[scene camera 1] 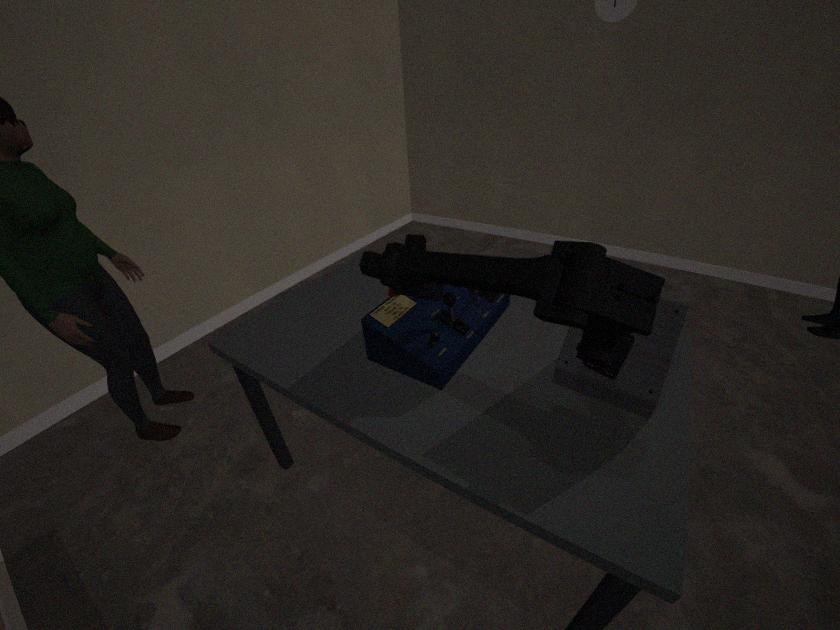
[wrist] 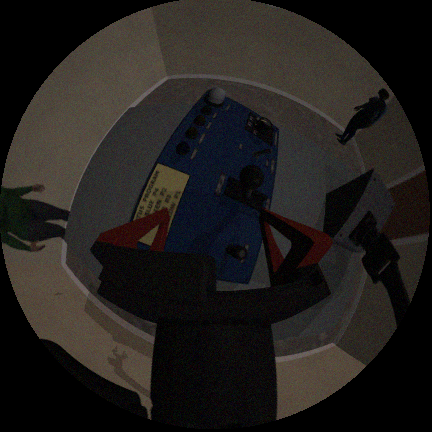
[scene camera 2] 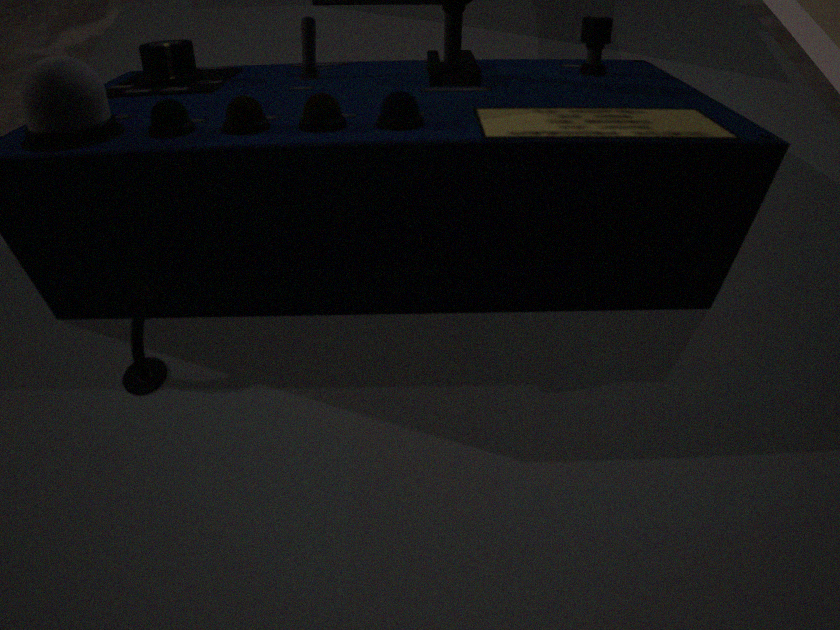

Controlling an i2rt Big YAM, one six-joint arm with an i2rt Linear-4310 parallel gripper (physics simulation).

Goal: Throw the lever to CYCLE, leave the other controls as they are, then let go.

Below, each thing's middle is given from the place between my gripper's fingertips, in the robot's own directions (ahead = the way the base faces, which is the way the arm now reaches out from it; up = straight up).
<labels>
I see my gripper 6 cm short of the blue control box [scene camera 2: 517, 185], 14 cm to the left of it and 13 cm above it.
</labels>
